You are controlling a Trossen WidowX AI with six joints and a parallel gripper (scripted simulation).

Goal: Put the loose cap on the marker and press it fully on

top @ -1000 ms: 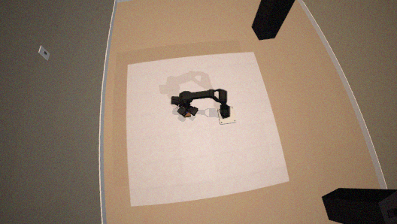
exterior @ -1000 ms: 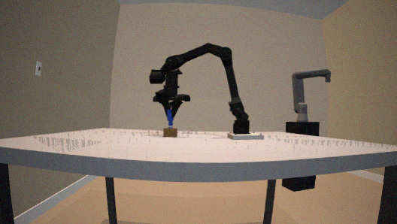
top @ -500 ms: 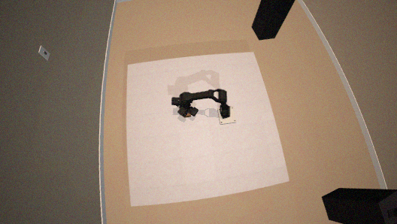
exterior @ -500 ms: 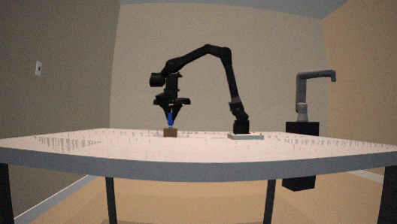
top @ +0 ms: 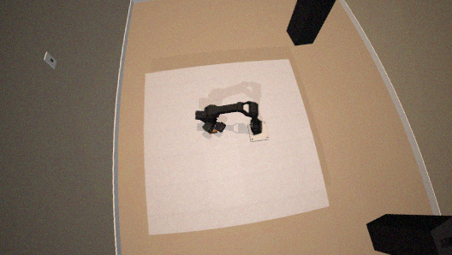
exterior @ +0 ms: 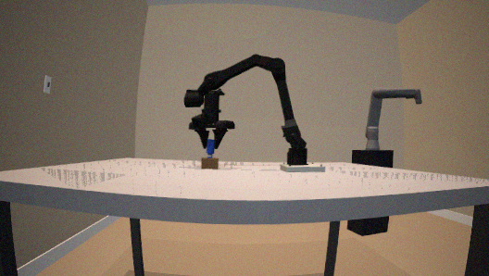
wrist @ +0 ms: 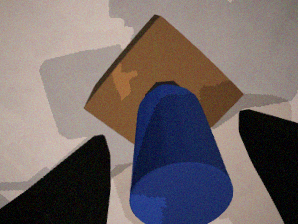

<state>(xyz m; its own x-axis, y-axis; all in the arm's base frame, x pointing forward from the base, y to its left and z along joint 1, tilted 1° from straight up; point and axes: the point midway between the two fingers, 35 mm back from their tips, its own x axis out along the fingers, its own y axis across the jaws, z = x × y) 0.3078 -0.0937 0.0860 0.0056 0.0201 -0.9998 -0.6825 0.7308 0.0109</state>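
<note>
Right now my gripper tip is 1 cm below the blue cap. Also, from my gripper tip: holder block: 5 cm below; then marker collar: 1 cm below.
</note>
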